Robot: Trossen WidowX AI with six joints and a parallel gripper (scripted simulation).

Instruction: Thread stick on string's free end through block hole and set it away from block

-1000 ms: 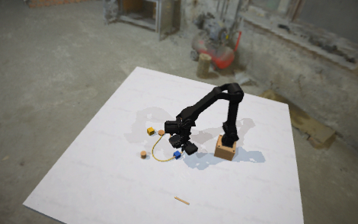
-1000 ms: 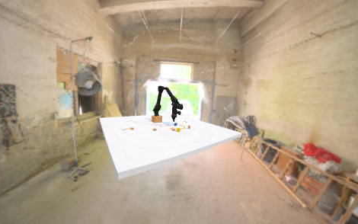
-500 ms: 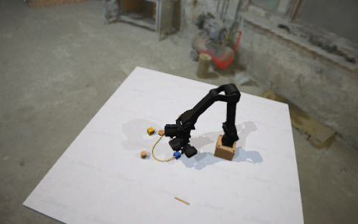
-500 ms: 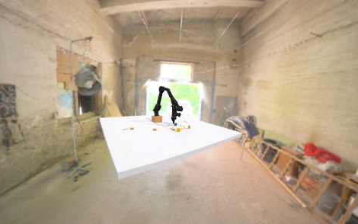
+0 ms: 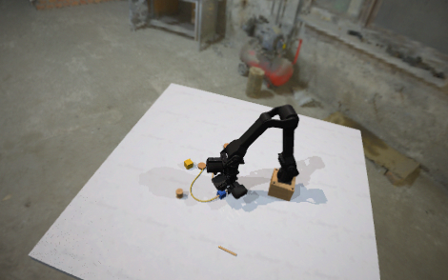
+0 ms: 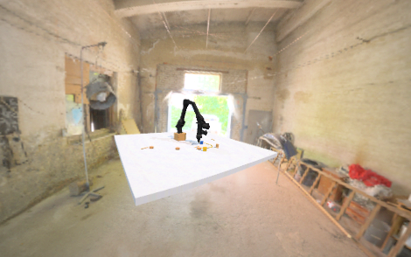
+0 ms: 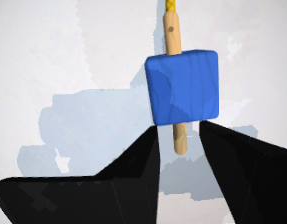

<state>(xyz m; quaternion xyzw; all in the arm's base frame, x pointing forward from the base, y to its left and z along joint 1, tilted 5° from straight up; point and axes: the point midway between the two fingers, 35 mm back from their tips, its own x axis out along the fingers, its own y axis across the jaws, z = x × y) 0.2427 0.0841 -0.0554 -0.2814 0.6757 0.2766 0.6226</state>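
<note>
Right now the blue block is 2 cm to the left of my gripper tip and 2 cm ahead of it. Also, from my gripper tip: loose stick 28 cm to the left, 6 cm behind, 1 cm below; then round wooden button 15 cm ahead, 13 cm to the right; then yellow cube 21 cm ahead, 11 cm to the right.
</note>
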